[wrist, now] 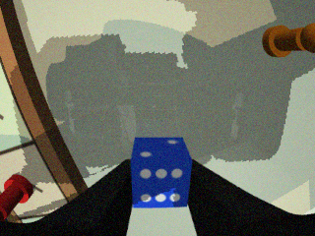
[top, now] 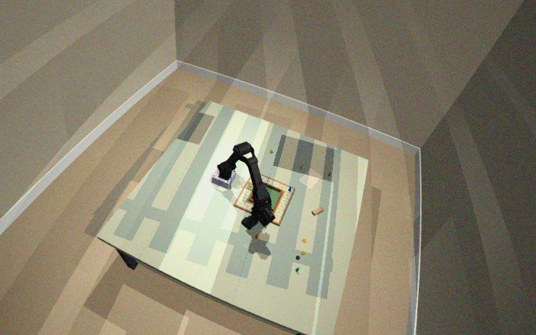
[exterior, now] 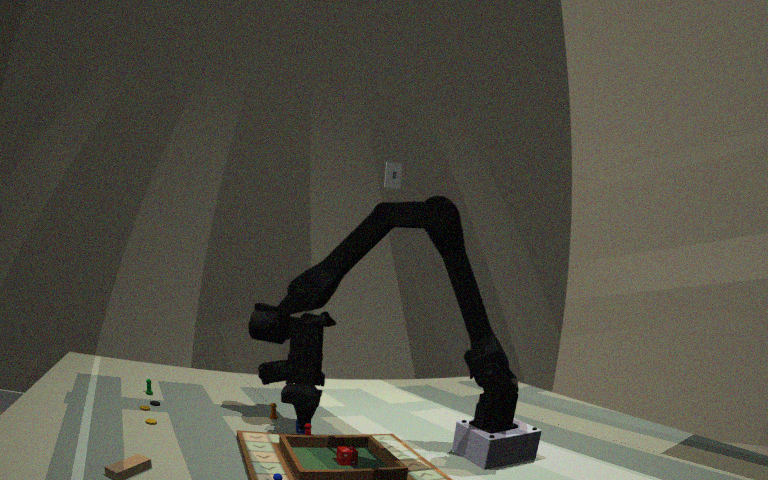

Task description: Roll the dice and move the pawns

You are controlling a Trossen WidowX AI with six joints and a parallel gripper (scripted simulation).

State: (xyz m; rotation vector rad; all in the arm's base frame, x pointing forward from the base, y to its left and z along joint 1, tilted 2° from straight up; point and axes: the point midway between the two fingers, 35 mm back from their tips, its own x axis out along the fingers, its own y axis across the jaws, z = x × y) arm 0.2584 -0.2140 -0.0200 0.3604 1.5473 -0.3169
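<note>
My gripper tip is 80 mm to the right of the red pawn, 20 mm below it and 20 mm short of it. Round my gripper tip: black disc: 280 mm ahead, 120 mm to the right, 10 mm below; blue pawn: 290 mm to the left, 140 mm ahead, 20 mm above; green tray: 190 mm to the left, 10 mm ahead.
</note>
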